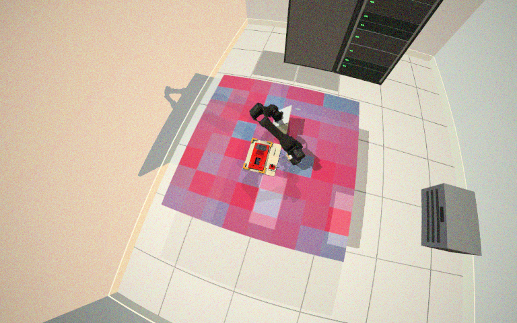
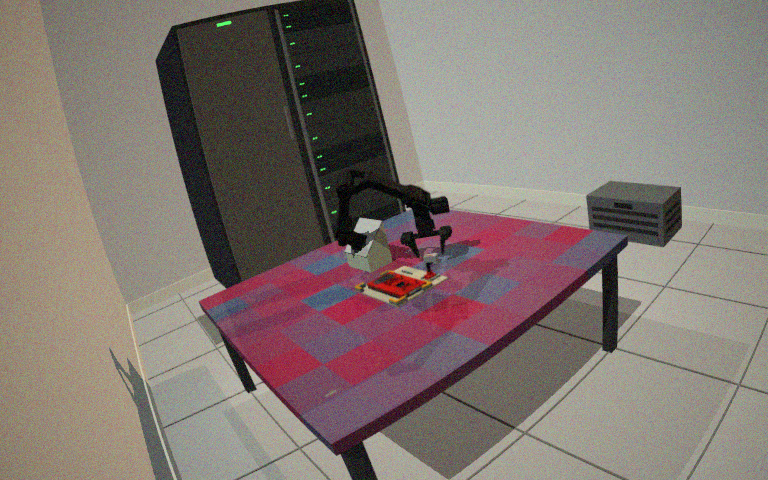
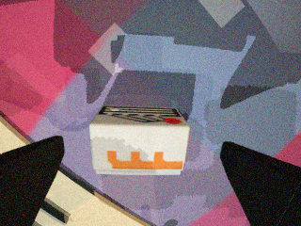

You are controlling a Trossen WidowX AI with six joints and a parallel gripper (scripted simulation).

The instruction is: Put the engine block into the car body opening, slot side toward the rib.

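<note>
My gripper tip is now 2 cm above the grey engine block. Also, from my gripper tip: beige fixture plate 4 cm ahead, 20 cm to the right, 2 cm below.
</note>
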